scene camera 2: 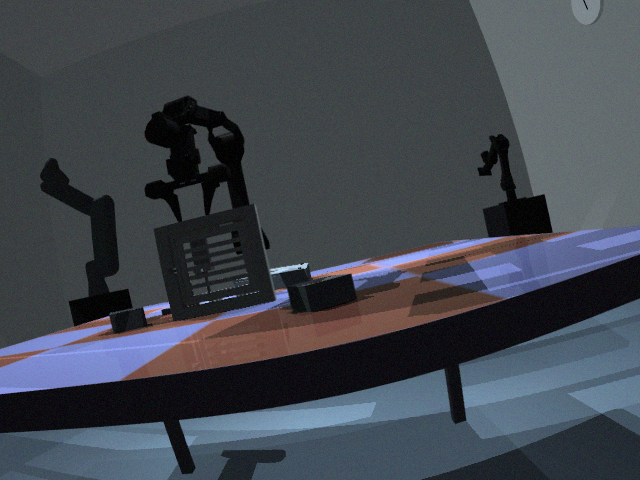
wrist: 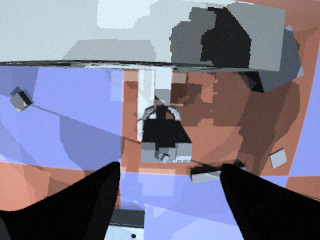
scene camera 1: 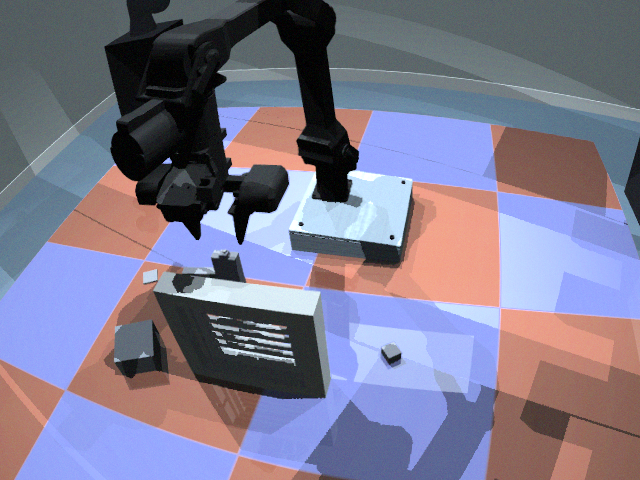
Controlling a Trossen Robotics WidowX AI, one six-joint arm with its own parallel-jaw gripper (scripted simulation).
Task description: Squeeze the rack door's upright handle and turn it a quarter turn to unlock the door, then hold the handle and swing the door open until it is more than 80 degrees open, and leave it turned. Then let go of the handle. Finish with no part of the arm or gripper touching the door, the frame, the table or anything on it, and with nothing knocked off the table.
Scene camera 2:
my gripper: 194,221
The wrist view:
my gripper: 171,170
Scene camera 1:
my gripper: 219,240
